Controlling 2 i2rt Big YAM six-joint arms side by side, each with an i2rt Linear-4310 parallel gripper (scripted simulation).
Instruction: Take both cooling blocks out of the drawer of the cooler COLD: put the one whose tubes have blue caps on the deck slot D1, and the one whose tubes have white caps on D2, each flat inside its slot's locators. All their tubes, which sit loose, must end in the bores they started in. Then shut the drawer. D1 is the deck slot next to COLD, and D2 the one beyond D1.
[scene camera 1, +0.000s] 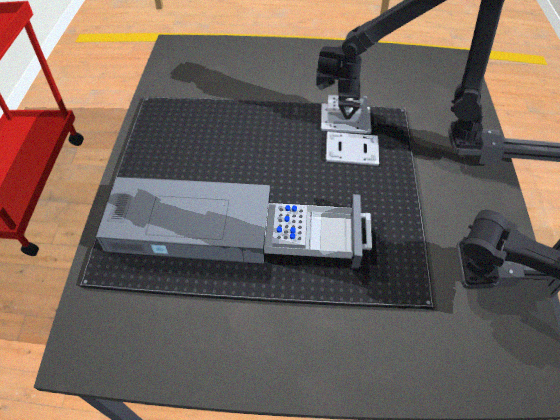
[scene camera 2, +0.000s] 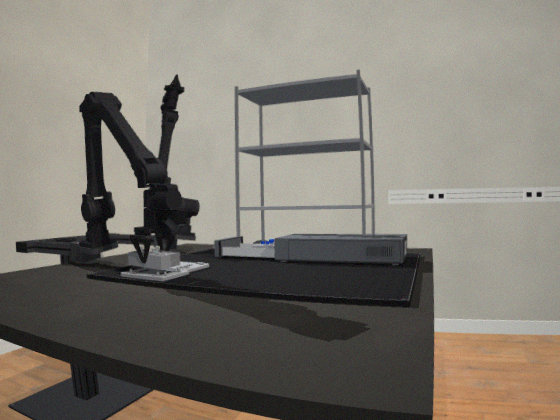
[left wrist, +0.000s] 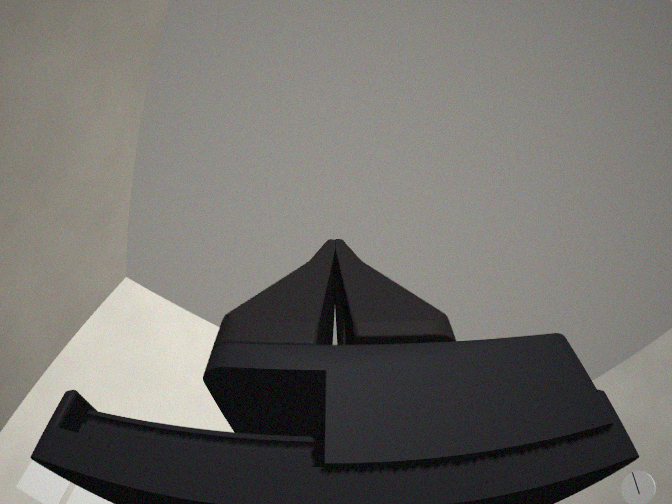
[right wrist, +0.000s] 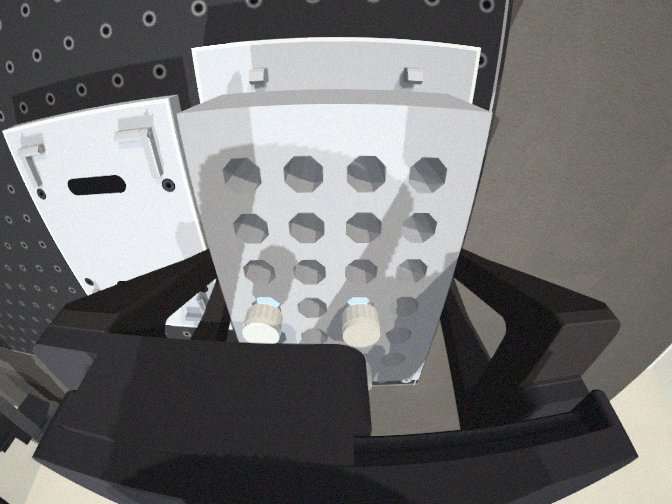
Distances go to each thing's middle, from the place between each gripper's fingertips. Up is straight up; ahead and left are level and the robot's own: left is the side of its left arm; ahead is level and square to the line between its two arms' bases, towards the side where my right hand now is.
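Right hand 5 cm above slot D2 (right wrist: 323, 64). Slot D1 (scene camera 1: 352, 145), from my right hand: 5 cm below, 3 cm behind, 14 cm to the left.
Slot D1 from my left hand: 930 mm below, 610 mm ahead, 650 mm to the right. Slot D2 from my left hand: 930 mm below, 650 mm ahead, 780 mm to the right.
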